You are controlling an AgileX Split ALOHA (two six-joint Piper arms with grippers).
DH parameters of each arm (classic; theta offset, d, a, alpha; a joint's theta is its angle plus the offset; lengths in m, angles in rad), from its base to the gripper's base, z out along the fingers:
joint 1: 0 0.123 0 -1.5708
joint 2: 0.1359 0 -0.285 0
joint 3: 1.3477 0 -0.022 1.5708
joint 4: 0 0.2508 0 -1.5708
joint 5: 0 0 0.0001 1.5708
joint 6: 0 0.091 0 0
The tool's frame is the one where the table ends.
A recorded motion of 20 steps. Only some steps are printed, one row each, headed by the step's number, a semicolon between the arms.
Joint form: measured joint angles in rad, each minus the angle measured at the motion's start. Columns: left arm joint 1, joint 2, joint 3, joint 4, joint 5, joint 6; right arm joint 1, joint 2, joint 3, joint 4, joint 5, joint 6.
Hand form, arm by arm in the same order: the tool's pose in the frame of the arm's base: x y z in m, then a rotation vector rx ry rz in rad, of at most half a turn. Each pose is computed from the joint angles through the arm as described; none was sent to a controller.
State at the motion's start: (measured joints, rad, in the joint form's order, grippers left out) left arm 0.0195 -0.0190 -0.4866 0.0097 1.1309 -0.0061; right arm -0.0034 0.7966 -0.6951 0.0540 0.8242 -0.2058
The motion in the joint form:
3: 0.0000 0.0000 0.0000 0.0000 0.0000 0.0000; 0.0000 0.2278 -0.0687 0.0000 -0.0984 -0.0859
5: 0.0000 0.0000 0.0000 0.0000 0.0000 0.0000; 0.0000 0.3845 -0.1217 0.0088 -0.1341 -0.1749
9: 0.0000 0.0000 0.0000 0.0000 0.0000 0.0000; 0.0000 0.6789 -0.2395 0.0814 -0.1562 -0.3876
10: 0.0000 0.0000 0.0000 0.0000 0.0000 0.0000; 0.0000 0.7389 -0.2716 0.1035 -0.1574 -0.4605
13: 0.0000 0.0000 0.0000 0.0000 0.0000 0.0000; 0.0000 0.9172 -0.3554 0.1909 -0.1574 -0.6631
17: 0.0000 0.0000 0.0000 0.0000 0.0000 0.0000; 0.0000 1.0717 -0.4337 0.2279 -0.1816 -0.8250
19: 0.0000 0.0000 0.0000 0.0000 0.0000 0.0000; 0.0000 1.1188 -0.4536 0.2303 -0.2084 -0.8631
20: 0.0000 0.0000 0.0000 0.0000 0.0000 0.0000; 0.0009 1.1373 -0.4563 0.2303 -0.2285 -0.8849
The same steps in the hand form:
3: -0.0093 0.0006 0.2679 -0.0279 2.1087 0.0197; 0.1937 0.0026 0.2915 -0.3207 2.4487 -0.0657
5: -0.0093 0.0006 0.2679 -0.0279 2.1087 0.0197; 0.2273 0.0029 0.2766 -0.4310 2.5010 -0.0822
9: -0.0093 0.0006 0.2679 -0.0279 2.1087 0.0197; 0.2863 0.0066 0.2361 -0.6670 2.5973 -0.0412
10: -0.0093 0.0006 0.2679 -0.0279 2.1087 0.0197; 0.2987 0.0078 0.2275 -0.7470 2.5981 -0.0319
13: -0.0093 0.0006 0.2679 -0.0279 2.1087 0.0197; 0.3309 0.0125 0.1940 -0.9466 2.6025 0.0375
17: -0.0093 0.0006 0.2679 -0.0279 2.1087 0.0197; 0.3584 0.0140 0.1610 -1.1240 2.5701 0.0530
19: -0.0093 0.0006 0.2679 -0.0279 2.1087 0.0197; 0.3667 0.0135 0.1493 -1.1645 2.5541 0.0396
20: -0.0093 0.0006 0.2679 -0.0279 2.1087 0.0197; 0.3694 0.0134 0.1436 -1.1881 2.5412 0.0269

